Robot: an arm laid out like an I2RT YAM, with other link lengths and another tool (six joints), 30 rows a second.
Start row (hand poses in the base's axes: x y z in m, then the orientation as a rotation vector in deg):
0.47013, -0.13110, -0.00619, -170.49, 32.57, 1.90
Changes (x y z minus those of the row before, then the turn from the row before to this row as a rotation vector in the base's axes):
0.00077, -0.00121, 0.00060, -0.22, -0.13, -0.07
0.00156, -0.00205, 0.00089, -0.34, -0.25, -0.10
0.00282, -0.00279, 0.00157, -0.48, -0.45, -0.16
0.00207, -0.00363, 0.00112, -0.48, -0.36, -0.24
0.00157, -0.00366, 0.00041, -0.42, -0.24, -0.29
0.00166, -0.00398, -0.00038, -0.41, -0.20, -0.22
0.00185, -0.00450, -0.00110, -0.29, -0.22, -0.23
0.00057, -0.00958, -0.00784, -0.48, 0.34, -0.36
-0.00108, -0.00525, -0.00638, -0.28, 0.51, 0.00
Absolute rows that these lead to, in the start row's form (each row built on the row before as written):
0.47090, -0.13231, -0.00559, -170.66, 32.70, 1.64
0.47246, -0.13436, -0.00470, -170.92, 32.88, 1.16
0.47528, -0.13715, -0.00313, -171.26, 33.16, 0.34
0.47735, -0.14078, -0.00201, -171.59, 33.56, -0.36
0.47892, -0.14444, -0.00160, -171.87, 34.04, -0.86
0.48058, -0.14842, -0.00198, -172.16, 34.42, -1.30
0.48243, -0.15292, -0.00308, -172.33, 34.79, -1.73
0.48300, -0.16250, -0.01092, -172.75, 35.45, -1.39
0.48192, -0.16775, -0.01730, -173.12, 35.54, -0.71

